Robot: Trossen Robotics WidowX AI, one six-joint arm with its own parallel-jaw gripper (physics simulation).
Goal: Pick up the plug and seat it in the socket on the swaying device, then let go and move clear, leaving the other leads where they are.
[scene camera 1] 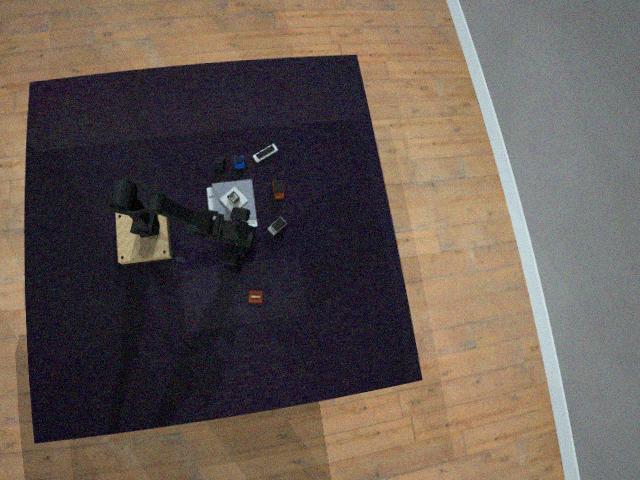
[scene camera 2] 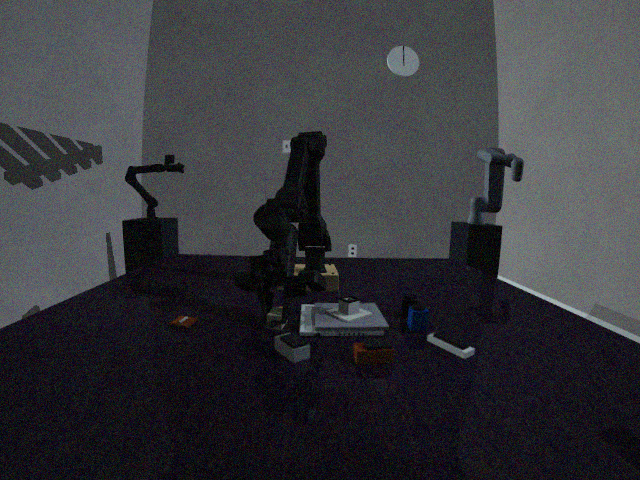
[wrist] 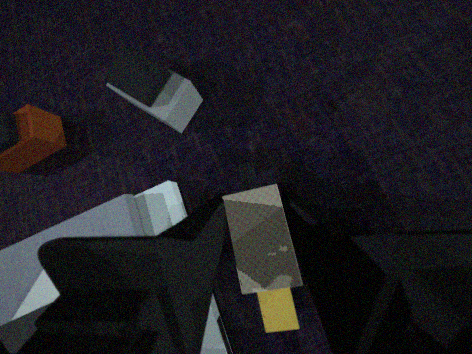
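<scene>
The plug, a beige block point(scene camera 2: 277, 316) point(wrist: 262, 240) with a yellow end point(wrist: 278, 310), is at or just above the dark mat beside the device. My gripper point(scene camera 2: 277, 308) point(wrist: 254, 198) is shut on the beige body, one finger on each side, and the plug sits slightly turned between them. In the scene camera 1 view the arm hides the plug and the fingertips. The device point(scene camera 1: 242, 184) point(scene camera 2: 361, 325) point(wrist: 75, 225) is a flat grey and white box. It bears a white tilted plate point(scene camera 2: 362, 313) point(wrist: 40, 295) with a small square grey socket point(scene camera 1: 233, 196) point(scene camera 2: 349, 306).
A grey block point(scene camera 1: 277, 225) point(scene camera 2: 293, 347) point(wrist: 185, 105) and an orange block point(scene camera 1: 278, 189) point(scene camera 2: 373, 353) point(wrist: 42, 135) lie near the device. Blue point(scene camera 1: 238, 161) point(scene camera 2: 417, 318), black point(scene camera 1: 219, 165) and white point(scene camera 1: 265, 152) point(scene camera 2: 451, 346) pieces lie beyond it. A flat orange square point(scene camera 1: 255, 297) point(scene camera 2: 183, 321) lies apart.
</scene>
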